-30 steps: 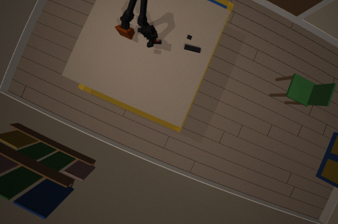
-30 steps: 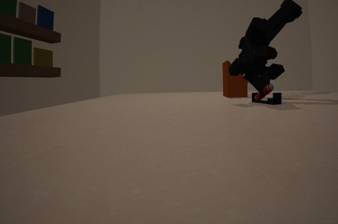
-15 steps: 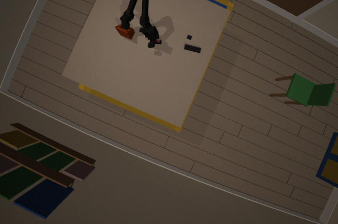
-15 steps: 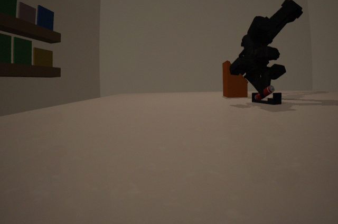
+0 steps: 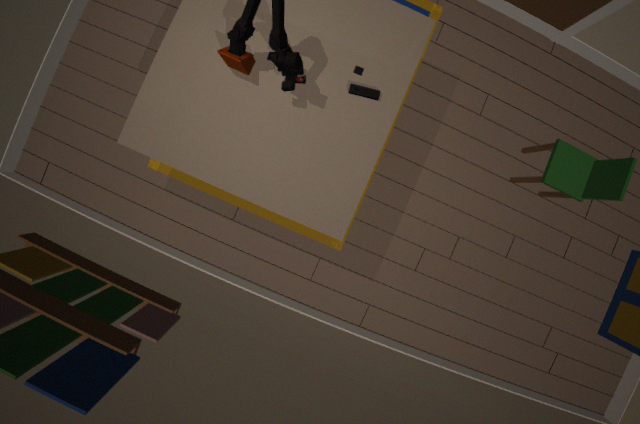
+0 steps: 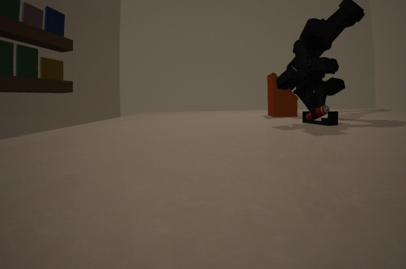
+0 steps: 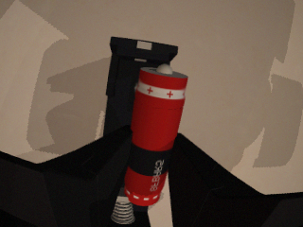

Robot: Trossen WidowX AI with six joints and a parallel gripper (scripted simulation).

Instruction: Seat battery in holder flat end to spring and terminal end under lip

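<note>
My gripper tip is right at the battery. From my gripper tip the other things lie so: black block: 28 cm ahead, 17 cm to the left, 2 cm below.
</note>
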